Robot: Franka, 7 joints.
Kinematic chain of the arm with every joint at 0, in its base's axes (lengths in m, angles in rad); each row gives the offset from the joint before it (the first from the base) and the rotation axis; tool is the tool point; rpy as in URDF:
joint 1: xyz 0 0 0.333 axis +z
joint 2: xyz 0 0 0 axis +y
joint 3: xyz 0 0 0.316 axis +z
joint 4: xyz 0.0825 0 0 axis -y
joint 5: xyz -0.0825 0 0.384 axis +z
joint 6: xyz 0 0 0 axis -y
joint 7: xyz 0.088 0 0 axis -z
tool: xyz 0 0 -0.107 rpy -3.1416 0 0
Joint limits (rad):
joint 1: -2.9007..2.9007
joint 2: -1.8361..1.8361
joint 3: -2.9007..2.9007
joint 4: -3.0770..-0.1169
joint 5: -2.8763..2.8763
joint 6: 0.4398..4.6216
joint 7: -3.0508..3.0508
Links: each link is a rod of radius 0.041 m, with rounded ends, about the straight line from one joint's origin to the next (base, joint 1, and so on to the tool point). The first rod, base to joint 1, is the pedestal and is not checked.
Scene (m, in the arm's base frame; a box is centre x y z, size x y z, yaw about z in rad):
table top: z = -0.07
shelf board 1: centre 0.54 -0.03 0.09 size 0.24 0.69 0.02 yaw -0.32
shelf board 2: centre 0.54 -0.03 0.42 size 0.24 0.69 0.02 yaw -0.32
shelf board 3: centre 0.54 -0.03 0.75 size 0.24 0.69 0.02 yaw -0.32
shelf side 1: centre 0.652 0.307 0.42 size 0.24 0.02 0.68 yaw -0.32
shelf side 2: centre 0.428 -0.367 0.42 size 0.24 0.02 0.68 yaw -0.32
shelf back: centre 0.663 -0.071 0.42 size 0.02 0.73 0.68 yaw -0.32
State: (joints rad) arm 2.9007 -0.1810 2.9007 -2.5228 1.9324 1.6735 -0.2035
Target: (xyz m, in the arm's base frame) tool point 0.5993 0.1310 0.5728
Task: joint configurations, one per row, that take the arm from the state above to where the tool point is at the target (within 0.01 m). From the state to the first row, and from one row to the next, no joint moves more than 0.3 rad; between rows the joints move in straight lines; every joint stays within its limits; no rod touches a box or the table.
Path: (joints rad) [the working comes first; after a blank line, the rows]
Joints at the target: 0.0658 0.0267 0.0959 -1.8775 2.0704 2.1745 -0.2035
Straight joint move there: touches shelf side 1, shelf side 2.

1: 2.8469 -0.0125 2.8481 -2.7788 1.8535 1.5894 -0.2035
2: 2.7931 0.1559 2.7956 -3.0349 1.7746 1.5054 -0.2035
3: 2.5069 0.0747 2.5043 -2.9706 1.8004 1.5769 -0.2035
4: 2.2207 -0.0065 2.2130 -2.9064 1.8261 1.6485 -0.2035
5: 1.9345 -0.0877 1.9217 -2.8421 1.8518 1.7200 -0.2035
6: 1.6482 -0.1689 1.6305 -2.7779 1.8776 1.7916 -0.2035
7: 1.3620 -0.2501 1.3392 -2.7136 1.9033 1.8631 -0.2035
8: 1.0758 -0.3313 1.0479 -2.6494 1.9290 1.9347 -0.2035
9: 0.7896 -0.4125 0.7566 -2.5851 1.9548 2.0062 -0.2035
10: 0.5034 -0.4937 0.4653 -2.5209 1.9805 2.0778 -0.2035
11: 0.2172 -0.5749 0.1741 -2.4566 2.0062 2.1494 -0.2035
12: 0.1667 -0.3744 0.1480 -2.2636 2.0276 2.1577 -0.2035
13: 0.1162 -0.1738 0.1219 -2.0705 2.0490 2.1661 -0.2035
14: 0.0658 0.0267 0.0959 -1.8775 2.0704 2.1745 -0.2035

